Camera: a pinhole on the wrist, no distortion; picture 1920 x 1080 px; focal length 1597.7 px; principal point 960.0 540.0 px. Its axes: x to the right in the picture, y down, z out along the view. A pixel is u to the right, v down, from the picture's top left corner.
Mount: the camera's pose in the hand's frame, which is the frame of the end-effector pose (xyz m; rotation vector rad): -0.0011 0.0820 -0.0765 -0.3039 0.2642 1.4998
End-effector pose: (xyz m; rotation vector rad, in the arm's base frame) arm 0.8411 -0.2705 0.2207 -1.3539 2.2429 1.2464
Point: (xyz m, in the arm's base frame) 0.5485 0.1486 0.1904
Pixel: 1071 758
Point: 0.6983 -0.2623 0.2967
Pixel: 1851 37
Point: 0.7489 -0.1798 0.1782
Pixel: 250 288
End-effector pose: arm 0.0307 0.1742 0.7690 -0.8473 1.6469 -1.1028
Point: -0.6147 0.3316 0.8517
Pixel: behind the camera
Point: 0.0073 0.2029 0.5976
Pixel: outside the picture
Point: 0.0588 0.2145 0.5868
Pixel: 1541 378
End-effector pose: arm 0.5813 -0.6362 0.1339 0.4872 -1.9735 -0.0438
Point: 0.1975 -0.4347 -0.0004
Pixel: 1031 677
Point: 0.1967 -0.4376 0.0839
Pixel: 1157 429
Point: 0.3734 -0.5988 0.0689
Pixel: 368 438
